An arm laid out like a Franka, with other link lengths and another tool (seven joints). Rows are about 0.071 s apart.
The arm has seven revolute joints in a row. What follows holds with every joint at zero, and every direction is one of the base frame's. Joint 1 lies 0.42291 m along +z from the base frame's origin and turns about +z. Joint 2 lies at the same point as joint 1 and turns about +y. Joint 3 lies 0.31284 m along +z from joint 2 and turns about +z. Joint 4 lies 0.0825 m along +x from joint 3 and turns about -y. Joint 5 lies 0.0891 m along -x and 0.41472 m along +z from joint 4 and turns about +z. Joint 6 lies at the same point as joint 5 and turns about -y. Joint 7 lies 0.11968 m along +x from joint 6 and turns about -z. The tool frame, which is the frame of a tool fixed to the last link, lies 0.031 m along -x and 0.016 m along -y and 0.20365 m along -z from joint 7; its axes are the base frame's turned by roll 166.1, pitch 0 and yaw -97.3 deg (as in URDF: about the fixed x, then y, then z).
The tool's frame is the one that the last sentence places.
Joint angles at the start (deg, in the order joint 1, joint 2, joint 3, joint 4, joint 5, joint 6, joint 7):
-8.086 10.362 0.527 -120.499 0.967 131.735 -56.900
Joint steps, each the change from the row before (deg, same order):
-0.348 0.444 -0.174 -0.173 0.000 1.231 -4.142
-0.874 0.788 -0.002 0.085 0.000 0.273 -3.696
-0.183 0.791 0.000 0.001 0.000 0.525 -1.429
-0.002 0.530 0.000 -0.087 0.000 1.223 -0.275
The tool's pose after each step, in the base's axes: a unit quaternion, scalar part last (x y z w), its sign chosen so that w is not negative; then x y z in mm. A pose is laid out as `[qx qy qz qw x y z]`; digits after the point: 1 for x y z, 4 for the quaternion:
[0.9182 -0.3811 -0.0354 0.1021 621.9 -122.3 305.8]
[0.9271 -0.3581 -0.0360 0.1044 622.1 -132.1 298.5]
[0.9309 -0.3478 -0.0369 0.1054 622.6 -134.3 290.9]
[0.9317 -0.3463 -0.0314 0.1046 625.2 -134.8 286.9]

